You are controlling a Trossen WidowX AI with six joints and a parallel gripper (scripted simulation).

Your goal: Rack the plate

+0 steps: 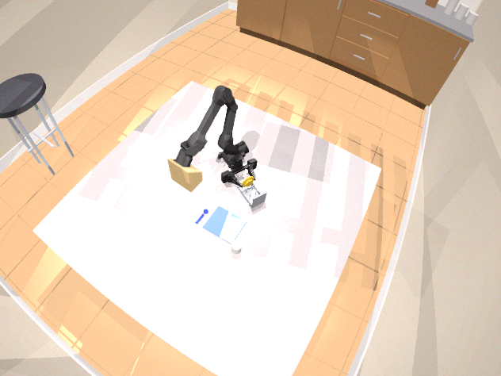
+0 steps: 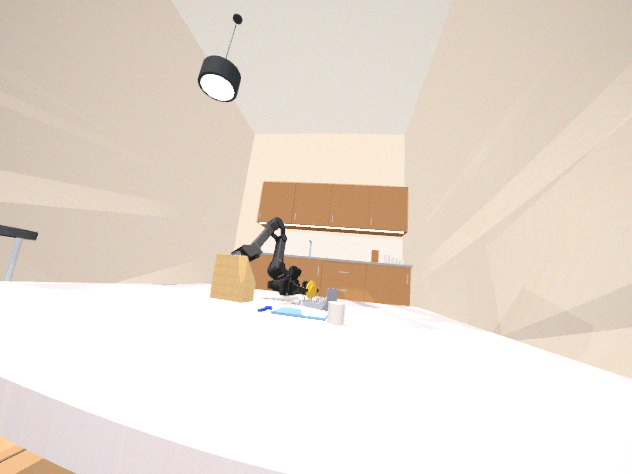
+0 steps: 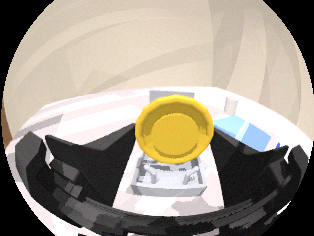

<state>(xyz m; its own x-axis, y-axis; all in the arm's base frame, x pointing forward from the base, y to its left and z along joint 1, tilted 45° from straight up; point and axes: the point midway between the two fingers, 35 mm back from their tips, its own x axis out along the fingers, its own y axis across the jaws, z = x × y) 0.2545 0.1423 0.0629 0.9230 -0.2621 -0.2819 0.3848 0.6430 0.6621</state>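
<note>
The dish rack lies 2 cm ahead of my gripper tip, 1 cm to the right of it and 4 cm below it. From my gripper tip the other things lie so: blue spoon: 9 cm behind, 23 cm to the right, 6 cm below; light blue mat: 2 cm ahead, 21 cm to the right, 6 cm below; yellow plate: 1 cm behind.
</note>
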